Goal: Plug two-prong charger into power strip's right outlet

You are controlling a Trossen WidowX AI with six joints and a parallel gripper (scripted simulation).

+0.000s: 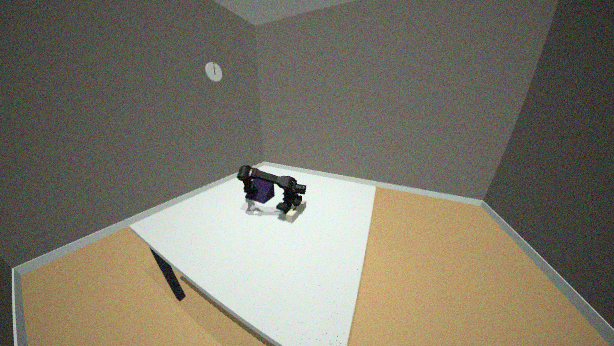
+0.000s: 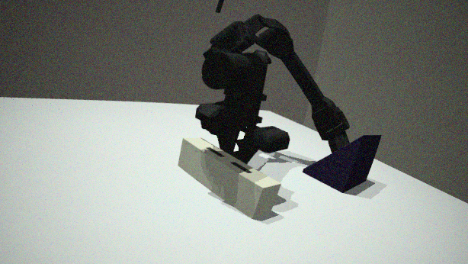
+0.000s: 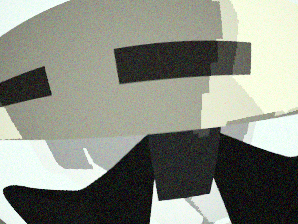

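My gripper tip is now 20 mm short of the two-prong charger and 10 mm below it.
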